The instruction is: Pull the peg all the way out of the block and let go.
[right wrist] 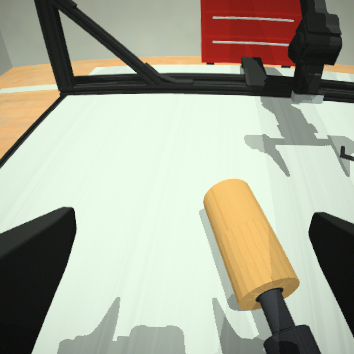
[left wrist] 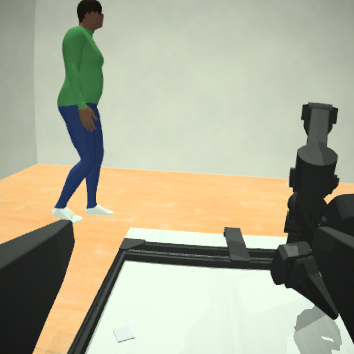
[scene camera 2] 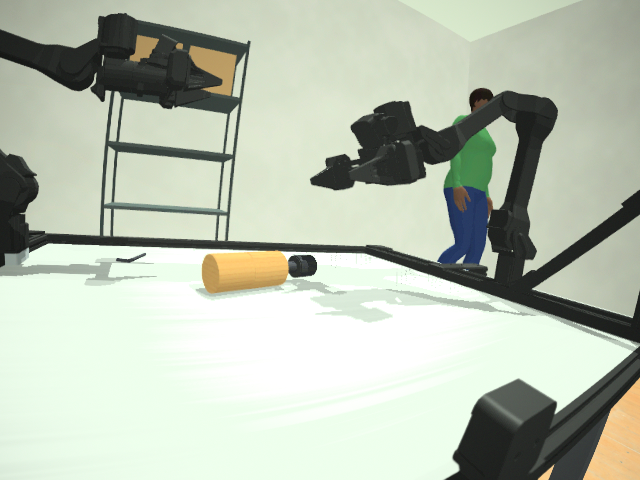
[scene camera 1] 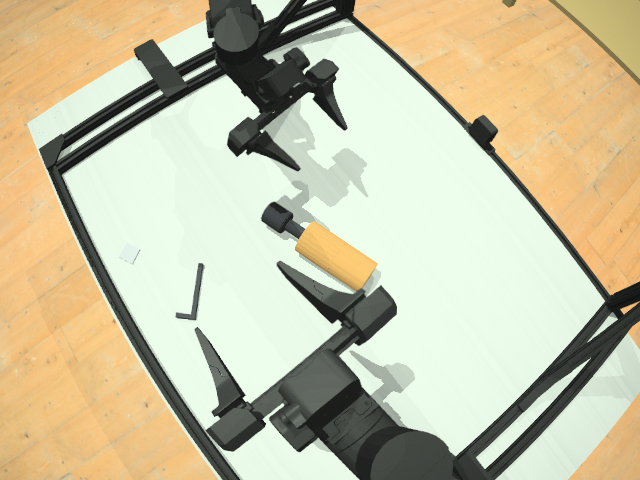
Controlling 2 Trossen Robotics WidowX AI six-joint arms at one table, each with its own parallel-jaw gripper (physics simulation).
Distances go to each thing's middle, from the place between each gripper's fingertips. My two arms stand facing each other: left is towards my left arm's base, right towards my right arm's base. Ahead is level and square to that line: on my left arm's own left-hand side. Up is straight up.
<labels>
My right hand is 60 mm short of the black peg (scene camera 1: 275, 216), 50 mm to the right of it and 150 mm above it. Round my right hand: wooden cylinder block (scene camera 2: 221, 272): 10 mm ahead, 110 mm to the left, 150 mm below.
Now: left hand 16 cm past the wooden cylinder block, 10 cm to the left of it and 32 cm above it. The rest, counted from my left hand: black peg (11 cm behind, 16 cm to the right, 32 cm below).
</labels>
